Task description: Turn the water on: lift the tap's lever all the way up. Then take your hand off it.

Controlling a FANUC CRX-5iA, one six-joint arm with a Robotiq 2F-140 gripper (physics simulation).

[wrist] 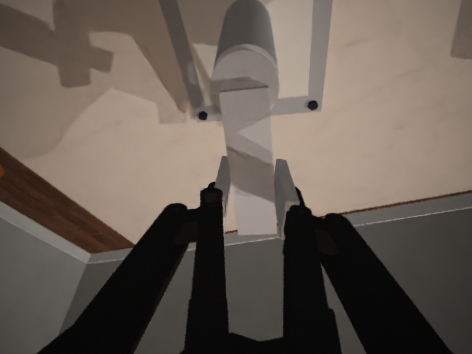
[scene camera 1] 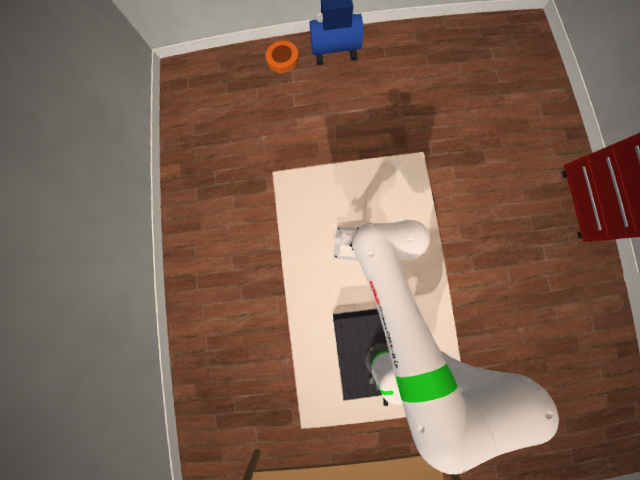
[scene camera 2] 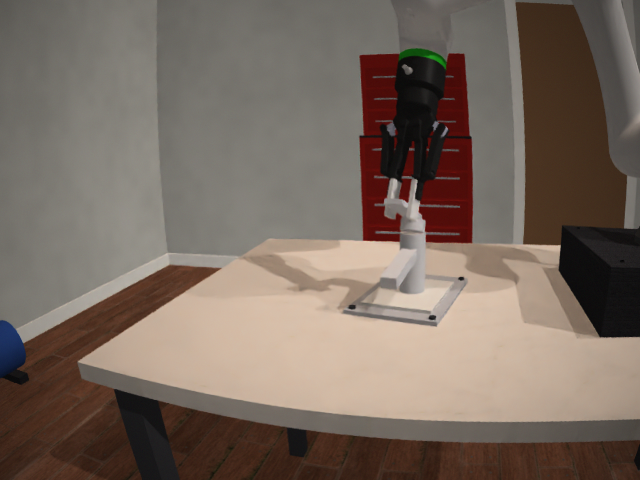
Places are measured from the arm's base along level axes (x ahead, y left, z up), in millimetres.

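Pixels of known places: gripper, fingertip midpoint: (wrist: 252, 173) (scene camera 1: 348, 239) (scene camera 2: 400, 218); arm's base at its link origin: (scene camera 1: 381, 359).
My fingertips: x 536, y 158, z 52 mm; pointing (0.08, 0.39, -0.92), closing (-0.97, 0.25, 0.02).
For each thing: its middle in the pictures, then the offset to it from my fingertips. "spot": a spot on its surface instead. Level surfaces: height alone.
- grey upright post at a spot on its surface: (wrist: 245, 57) spot: dx -11, dy -84, dz -22 mm
- square spout at the middle of its body: (scene camera 2: 399, 267) dx -1, dy +6, dz -83 mm
- framed base plate at a spot on its surface: (wrist: 320, 50) (scene camera 2: 445, 304) (scene camera 1: 349, 258) spot: dx -80, dy -18, dz -153 mm
- light grey lever at the middle of its body: (wrist: 251, 168) (scene camera 2: 404, 209) (scene camera 1: 352, 240) dx -2, dy -18, dz +12 mm
- pale table at its surface level: dz -161 mm
The tap is a grey upright post (scene camera 2: 412, 266) (wrist: 245, 57) with a square spout (scene camera 2: 397, 273) low on its side. It stands on a framed base plate (scene camera 2: 451, 301) (wrist: 320, 50) (scene camera 1: 344, 257). The light grey lever (scene camera 2: 395, 208) (wrist: 254, 217) reaches out from the top of the post, its free end tilted upward. My gripper (scene camera 2: 403, 202) (wrist: 252, 173) is shut on the lever near its free end, with one pale pad on each side. In scene camera 1 the arm hides the gripper and lever.
The tap stands on a pale table (scene camera 1: 307, 289) (scene camera 2: 289, 361). A black box (scene camera 1: 356, 356) (scene camera 2: 589, 279) is on the same table. A red drawer cabinet (scene camera 1: 599, 196) (scene camera 2: 416, 191), a blue machine (scene camera 1: 336, 36) and an orange ring-shaped object (scene camera 1: 281, 68) stand farther off.
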